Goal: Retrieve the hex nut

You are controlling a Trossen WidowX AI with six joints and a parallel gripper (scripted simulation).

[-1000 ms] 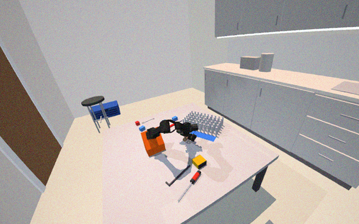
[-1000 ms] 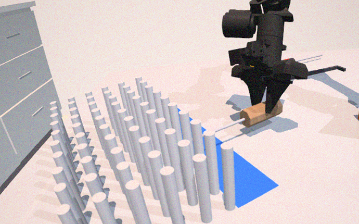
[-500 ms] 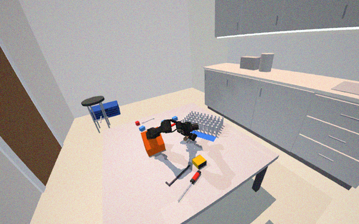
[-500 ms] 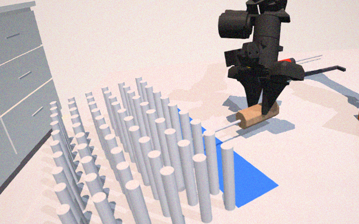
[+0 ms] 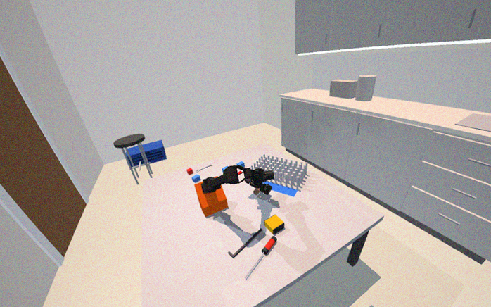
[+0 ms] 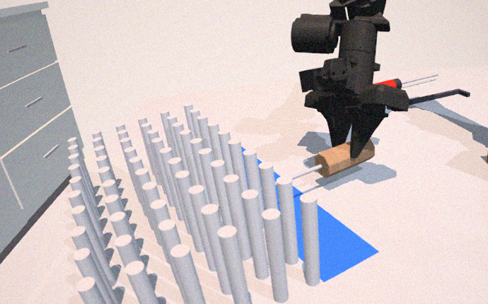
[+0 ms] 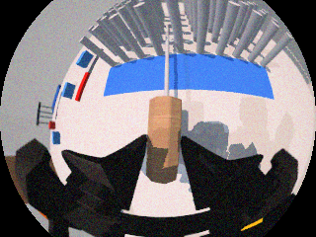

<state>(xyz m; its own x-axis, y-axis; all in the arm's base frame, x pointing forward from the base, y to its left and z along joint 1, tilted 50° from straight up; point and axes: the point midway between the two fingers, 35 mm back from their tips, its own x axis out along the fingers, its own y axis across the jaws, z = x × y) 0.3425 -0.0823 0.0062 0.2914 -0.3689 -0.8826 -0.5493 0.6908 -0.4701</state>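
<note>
Right now my gripper tip is 12 cm short of the blue taped strip, 4 cm above it and 3 cm to the right of it. From my gripper tip the other things lie so: red flat tool: 32 cm to the left, 3 cm below; red cube: 56 cm to the left, 41 cm behind, 2 cm below; yellow box: 31 cm to the right, 6 cm behind, 2 cm below.
</note>
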